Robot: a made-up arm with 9 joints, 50 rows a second.
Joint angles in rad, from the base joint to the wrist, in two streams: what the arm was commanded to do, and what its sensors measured. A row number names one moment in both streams.
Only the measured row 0 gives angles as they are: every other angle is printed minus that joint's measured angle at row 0.
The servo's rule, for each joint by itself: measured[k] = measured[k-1] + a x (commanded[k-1-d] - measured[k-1]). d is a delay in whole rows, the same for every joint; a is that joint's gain. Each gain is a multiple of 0.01, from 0.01 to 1. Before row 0 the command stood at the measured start. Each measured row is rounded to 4 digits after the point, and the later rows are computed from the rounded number. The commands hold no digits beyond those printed.
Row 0, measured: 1.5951 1.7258 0.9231 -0.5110 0.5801 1.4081 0.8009 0.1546 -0.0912
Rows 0 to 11, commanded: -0.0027 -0.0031 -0.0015 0.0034 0.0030 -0.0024 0.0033 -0.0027 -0.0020; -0.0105 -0.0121 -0.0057 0.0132 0.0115 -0.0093 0.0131 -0.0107 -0.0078; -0.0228 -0.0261 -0.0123 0.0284 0.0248 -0.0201 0.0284 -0.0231 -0.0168; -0.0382 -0.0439 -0.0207 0.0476 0.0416 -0.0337 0.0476 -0.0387 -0.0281; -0.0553 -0.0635 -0.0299 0.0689 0.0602 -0.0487 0.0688 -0.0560 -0.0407; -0.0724 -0.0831 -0.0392 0.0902 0.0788 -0.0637 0.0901 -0.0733 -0.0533; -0.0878 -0.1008 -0.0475 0.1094 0.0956 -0.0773 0.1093 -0.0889 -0.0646; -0.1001 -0.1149 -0.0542 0.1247 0.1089 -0.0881 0.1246 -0.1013 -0.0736; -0.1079 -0.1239 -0.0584 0.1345 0.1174 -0.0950 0.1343 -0.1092 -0.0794; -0.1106 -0.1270 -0.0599 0.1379 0.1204 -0.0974 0.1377 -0.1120 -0.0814; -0.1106 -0.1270 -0.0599 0.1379 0.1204 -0.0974 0.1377 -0.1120 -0.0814; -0.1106 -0.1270 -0.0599 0.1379 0.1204 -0.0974 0.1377 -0.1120 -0.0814
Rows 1 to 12, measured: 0.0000 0.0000 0.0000 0.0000 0.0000 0.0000 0.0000 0.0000 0.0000; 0.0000 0.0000 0.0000 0.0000 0.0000 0.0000 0.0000 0.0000 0.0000; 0.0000 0.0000 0.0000 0.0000 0.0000 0.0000 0.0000 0.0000 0.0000; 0.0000 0.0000 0.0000 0.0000 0.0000 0.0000 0.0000 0.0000 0.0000; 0.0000 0.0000 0.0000 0.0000 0.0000 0.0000 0.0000 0.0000 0.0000; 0.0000 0.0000 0.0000 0.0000 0.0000 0.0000 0.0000 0.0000 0.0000; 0.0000 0.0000 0.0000 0.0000 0.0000 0.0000 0.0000 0.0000 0.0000; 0.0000 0.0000 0.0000 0.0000 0.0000 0.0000 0.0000 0.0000 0.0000; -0.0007 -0.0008 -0.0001 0.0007 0.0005 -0.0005 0.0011 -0.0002 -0.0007; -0.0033 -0.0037 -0.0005 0.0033 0.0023 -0.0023 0.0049 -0.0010 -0.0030; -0.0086 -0.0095 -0.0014 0.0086 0.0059 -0.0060 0.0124 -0.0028 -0.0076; -0.0166 -0.0184 -0.0029 0.0168 0.0116 -0.0118 0.0237 -0.0057 -0.0144
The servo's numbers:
d 8
a 0.27 0.26 0.08 0.21 0.16 0.21 0.32 0.08 0.33

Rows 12 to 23, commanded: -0.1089 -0.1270 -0.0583 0.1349 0.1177 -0.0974 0.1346 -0.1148 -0.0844; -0.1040 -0.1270 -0.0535 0.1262 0.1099 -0.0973 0.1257 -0.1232 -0.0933; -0.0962 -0.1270 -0.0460 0.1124 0.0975 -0.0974 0.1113 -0.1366 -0.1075; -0.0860 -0.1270 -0.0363 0.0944 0.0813 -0.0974 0.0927 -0.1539 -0.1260; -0.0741 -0.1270 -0.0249 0.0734 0.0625 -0.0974 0.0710 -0.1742 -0.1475; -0.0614 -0.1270 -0.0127 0.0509 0.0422 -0.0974 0.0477 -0.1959 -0.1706; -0.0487 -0.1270 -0.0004 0.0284 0.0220 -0.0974 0.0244 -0.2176 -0.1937; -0.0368 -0.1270 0.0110 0.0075 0.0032 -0.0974 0.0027 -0.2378 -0.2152; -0.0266 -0.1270 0.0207 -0.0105 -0.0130 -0.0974 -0.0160 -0.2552 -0.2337; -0.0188 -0.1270 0.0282 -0.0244 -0.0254 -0.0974 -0.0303 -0.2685 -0.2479; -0.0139 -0.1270 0.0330 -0.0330 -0.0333 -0.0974 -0.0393 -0.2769 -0.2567; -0.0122 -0.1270 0.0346 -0.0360 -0.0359 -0.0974 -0.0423 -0.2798 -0.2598
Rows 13 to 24, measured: -0.0270 -0.0301 -0.0051 0.0277 0.0194 -0.0195 0.0381 -0.0097 -0.0231; -0.0393 -0.0439 -0.0078 0.0408 0.0289 -0.0288 0.0547 -0.0148 -0.0331; -0.0524 -0.0587 -0.0110 0.0552 0.0396 -0.0390 0.0722 -0.0207 -0.0435; -0.0653 -0.0733 -0.0145 0.0698 0.0507 -0.0493 0.0890 -0.0271 -0.0534; -0.0768 -0.0865 -0.0180 0.0834 0.0614 -0.0589 0.1035 -0.0337 -0.0620; -0.0859 -0.0970 -0.0214 0.0948 0.0708 -0.0670 0.1144 -0.0400 -0.0684; -0.0926 -0.1048 -0.0245 0.1039 0.0787 -0.0734 0.1219 -0.0458 -0.0727; -0.0975 -0.1106 -0.0273 0.1110 0.0854 -0.0784 0.1270 -0.0511 -0.0756; -0.1006 -0.1149 -0.0298 0.1160 0.0906 -0.0824 0.1294 -0.0562 -0.0785; -0.1015 -0.1180 -0.0317 0.1181 0.0937 -0.0855 0.1282 -0.0616 -0.0834; -0.1001 -0.1203 -0.0328 0.1169 0.0943 -0.0880 0.1228 -0.0676 -0.0914; -0.0963 -0.1220 -0.0331 0.1122 0.0922 -0.0900 0.1132 -0.0745 -0.1028
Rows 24 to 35, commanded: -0.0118 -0.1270 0.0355 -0.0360 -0.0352 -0.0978 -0.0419 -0.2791 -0.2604; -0.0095 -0.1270 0.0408 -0.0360 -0.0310 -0.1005 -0.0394 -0.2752 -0.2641; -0.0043 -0.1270 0.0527 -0.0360 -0.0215 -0.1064 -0.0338 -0.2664 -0.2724; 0.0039 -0.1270 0.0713 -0.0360 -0.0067 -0.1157 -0.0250 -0.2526 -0.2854; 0.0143 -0.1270 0.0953 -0.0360 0.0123 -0.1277 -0.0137 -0.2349 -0.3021; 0.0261 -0.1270 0.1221 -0.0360 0.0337 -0.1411 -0.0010 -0.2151 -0.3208; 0.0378 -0.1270 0.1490 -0.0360 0.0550 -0.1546 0.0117 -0.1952 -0.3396; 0.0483 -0.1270 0.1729 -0.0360 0.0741 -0.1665 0.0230 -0.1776 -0.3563; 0.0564 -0.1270 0.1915 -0.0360 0.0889 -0.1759 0.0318 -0.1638 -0.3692; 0.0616 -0.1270 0.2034 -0.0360 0.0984 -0.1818 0.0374 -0.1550 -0.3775; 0.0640 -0.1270 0.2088 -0.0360 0.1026 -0.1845 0.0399 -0.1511 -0.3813; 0.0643 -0.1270 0.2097 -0.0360 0.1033 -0.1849 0.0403 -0.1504 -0.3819
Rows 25 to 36, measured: -0.0903 -0.1233 -0.0324 0.1041 0.0874 -0.0916 0.0997 -0.0825 -0.1176; -0.0825 -0.1243 -0.0308 0.0929 0.0802 -0.0928 0.0831 -0.0916 -0.1351; -0.0734 -0.1250 -0.0284 0.0794 0.0709 -0.0938 0.0643 -0.1017 -0.1544; -0.0635 -0.1255 -0.0252 0.0643 0.0601 -0.0946 0.0446 -0.1126 -0.1745; -0.0535 -0.1259 -0.0215 0.0486 0.0484 -0.0952 0.0252 -0.1240 -0.1940; -0.0441 -0.1262 -0.0175 0.0333 0.0366 -0.0957 0.0074 -0.1356 -0.2118; -0.0359 -0.1264 -0.0135 0.0194 0.0254 -0.0961 -0.0075 -0.1469 -0.2266; -0.0295 -0.1266 -0.0097 0.0078 0.0156 -0.0964 -0.0186 -0.1575 -0.2376; -0.0247 -0.1267 -0.0061 -0.0014 0.0075 -0.0967 -0.0261 -0.1672 -0.2451; -0.0206 -0.1268 -0.0023 -0.0087 0.0013 -0.0975 -0.0304 -0.1758 -0.2514; -0.0162 -0.1269 0.0021 -0.0144 -0.0023 -0.0994 -0.0315 -0.1830 -0.2583; -0.0108 -0.1269 0.0076 -0.0189 -0.0030 -0.1028 -0.0294 -0.1886 -0.2672
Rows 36 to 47, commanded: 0.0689 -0.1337 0.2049 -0.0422 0.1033 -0.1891 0.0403 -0.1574 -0.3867; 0.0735 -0.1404 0.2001 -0.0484 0.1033 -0.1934 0.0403 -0.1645 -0.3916; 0.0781 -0.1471 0.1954 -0.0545 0.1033 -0.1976 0.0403 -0.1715 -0.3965; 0.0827 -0.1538 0.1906 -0.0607 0.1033 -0.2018 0.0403 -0.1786 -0.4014; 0.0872 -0.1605 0.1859 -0.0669 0.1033 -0.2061 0.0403 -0.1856 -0.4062; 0.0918 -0.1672 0.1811 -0.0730 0.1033 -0.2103 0.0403 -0.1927 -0.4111; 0.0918 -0.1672 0.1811 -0.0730 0.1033 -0.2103 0.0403 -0.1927 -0.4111; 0.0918 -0.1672 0.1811 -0.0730 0.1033 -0.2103 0.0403 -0.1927 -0.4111; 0.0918 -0.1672 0.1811 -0.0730 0.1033 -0.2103 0.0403 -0.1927 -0.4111; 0.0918 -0.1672 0.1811 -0.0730 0.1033 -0.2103 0.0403 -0.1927 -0.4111; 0.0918 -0.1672 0.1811 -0.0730 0.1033 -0.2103 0.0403 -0.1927 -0.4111; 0.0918 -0.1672 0.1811 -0.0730 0.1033 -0.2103 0.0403 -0.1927 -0.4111
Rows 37 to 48, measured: -0.0040 -0.1269 0.0146 -0.0225 -0.0006 -0.1080 -0.0244 -0.1923 -0.2787; 0.0041 -0.1269 0.0232 -0.0253 0.0049 -0.1150 -0.0169 -0.1941 -0.2926; 0.0132 -0.1269 0.0333 -0.0275 0.0129 -0.1233 -0.0077 -0.1942 -0.3081; 0.0227 -0.1269 0.0445 -0.0293 0.0227 -0.1324 0.0021 -0.1929 -0.3240; 0.0318 -0.1269 0.0563 -0.0307 0.0333 -0.1415 0.0116 -0.1906 -0.3389; 0.0398 -0.1269 0.0681 -0.0318 0.0437 -0.1500 0.0199 -0.1878 -0.3516; 0.0463 -0.1269 0.0794 -0.0327 0.0531 -0.1572 0.0263 -0.1849 -0.3614; 0.0512 -0.1269 0.0898 -0.0334 0.0611 -0.1630 0.0308 -0.1821 -0.3682; 0.0560 -0.1287 0.0990 -0.0352 0.0679 -0.1685 0.0338 -0.1801 -0.3743; 0.0607 -0.1317 0.1071 -0.0380 0.0736 -0.1737 0.0359 -0.1789 -0.3800; 0.0654 -0.1357 0.1142 -0.0415 0.0784 -0.1787 0.0373 -0.1783 -0.3854; 0.0701 -0.1404 0.1203 -0.0455 0.0824 -0.1836 0.0383 -0.1783 -0.3907
